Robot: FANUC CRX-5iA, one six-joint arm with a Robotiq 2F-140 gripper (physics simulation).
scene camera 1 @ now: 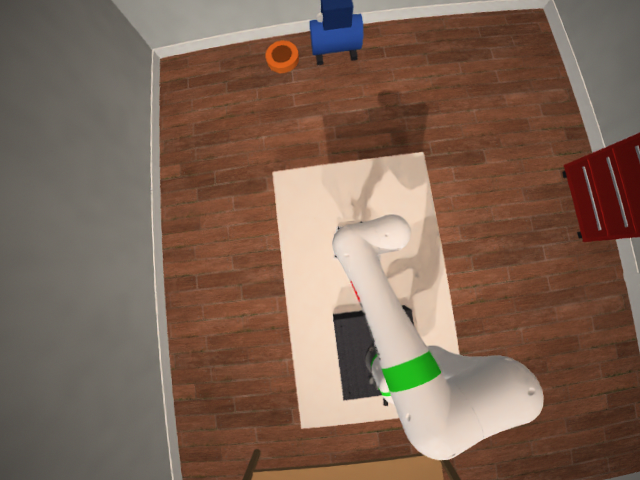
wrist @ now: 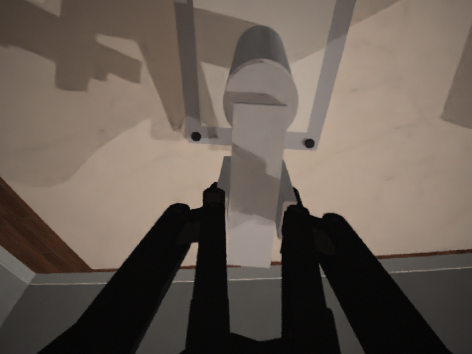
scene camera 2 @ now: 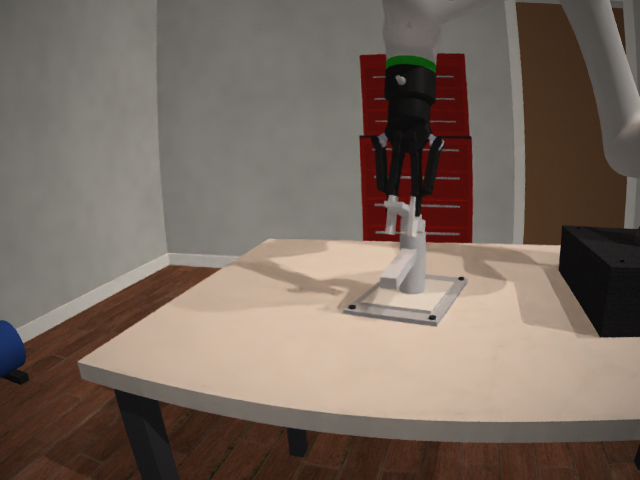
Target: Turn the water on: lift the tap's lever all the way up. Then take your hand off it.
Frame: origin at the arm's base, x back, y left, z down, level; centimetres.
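Where they show: gripper, fingertip midpoint: [wrist: 252,173] [scene camera 2: 401,235].
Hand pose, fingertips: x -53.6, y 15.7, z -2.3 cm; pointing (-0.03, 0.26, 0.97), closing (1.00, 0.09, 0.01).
Observation:
After its pixels a point has its place.
The grey tap [scene camera 2: 419,273] {y 11.2, x -51.3, z 5.6 cm} [wrist: 262,45] {y 7.1, x -52.8, z 1.7 cm} stands upright on a framed base plate [scene camera 2: 392,315] {y 21.1, x -53.5, z 10.0 cm} [wrist: 187,75] {y 11.8, x -61.0, z 10.0 cm}, its square spout [scene camera 2: 397,268] {y 18.9, x -53.3, z 2.5 cm} pointing towards the near left in scene camera 2. The flat lever [scene camera 2: 398,206] {y 19.6, x -52.9, z -7.9 cm} [wrist: 256,170] {y 12.5, x -53.2, z -6.0 cm} sits on top of the tap, its free end tilted up above the spout. My gripper [scene camera 2: 402,219] {y 15.8, x -53.6, z -2.3 cm} [wrist: 252,173] {y 15.8, x -53.6, z -2.3 cm} points down and is shut on the lever, one pale pad on each side. The lever's end sticks out past the pads in the wrist view. The arm hides the tap and the gripper in scene camera 1.
The table [scene camera 1: 305,310] {y 36.1, x -18.8, z 10.9 cm} [scene camera 2: 258,361] {y 41.7, x -66.9, z 10.8 cm} carries the tap. A black box [scene camera 1: 354,351] {y 12.3, x -3.3, z -0.4 cm} [scene camera 2: 584,279] {y 8.4, x -19.3, z 5.6 cm} stands on it, beside the tap's right in scene camera 2. A red cabinet [scene camera 1: 602,201] [scene camera 2: 454,167], a blue tank [scene camera 1: 336,37] and an orange bucket [scene camera 1: 281,68] stand on the floor.

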